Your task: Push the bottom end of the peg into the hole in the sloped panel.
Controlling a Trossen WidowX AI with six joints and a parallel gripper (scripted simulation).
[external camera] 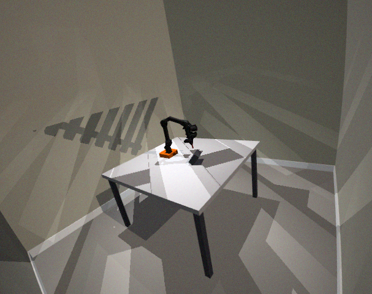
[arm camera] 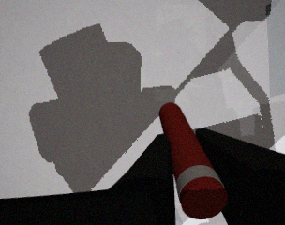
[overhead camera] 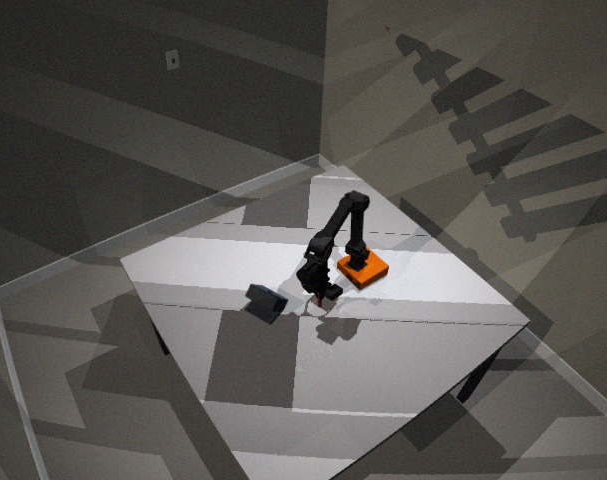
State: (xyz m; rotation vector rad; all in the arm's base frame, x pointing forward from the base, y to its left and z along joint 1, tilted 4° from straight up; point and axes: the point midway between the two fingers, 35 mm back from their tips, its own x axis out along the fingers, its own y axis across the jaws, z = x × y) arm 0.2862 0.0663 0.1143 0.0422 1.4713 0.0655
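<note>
My gripper tip is 180 mm to the left of the grey sloped panel, 120 mm short of it and 60 mm above it. From my gripper tip the other things lie so: red peg (20 mm above).
</note>
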